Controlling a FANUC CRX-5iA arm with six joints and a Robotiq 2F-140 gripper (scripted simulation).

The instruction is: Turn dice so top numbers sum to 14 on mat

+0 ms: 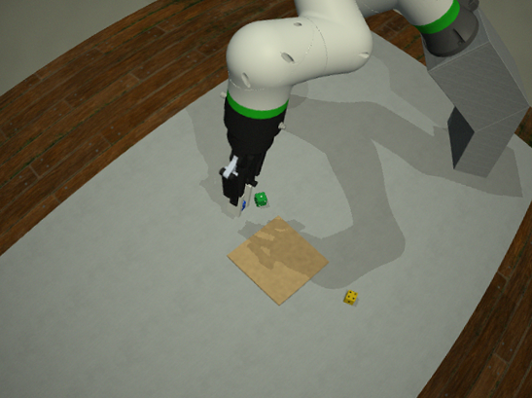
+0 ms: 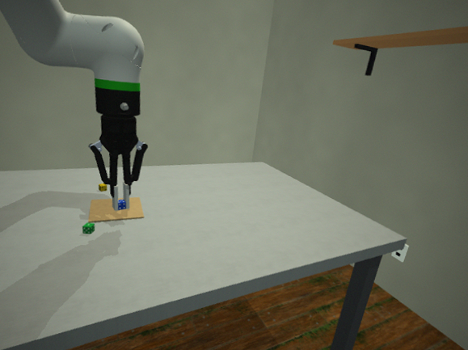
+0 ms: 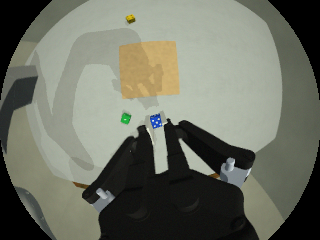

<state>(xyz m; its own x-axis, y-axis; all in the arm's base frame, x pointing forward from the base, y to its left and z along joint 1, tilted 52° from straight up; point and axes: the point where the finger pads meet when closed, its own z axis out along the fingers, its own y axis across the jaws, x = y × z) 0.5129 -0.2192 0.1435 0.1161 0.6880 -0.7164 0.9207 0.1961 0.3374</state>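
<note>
Now: hand 11 cm to the right of the tan mat, 9 cm above it and 3 cm short of it. From my hand the other things lie so: yellow die 27 cm to the left, 8 cm below, 4 cm ahead; green die 8 cm below, 7 cm behind, 2 cm to the left; blue die 2 cm below.
</note>
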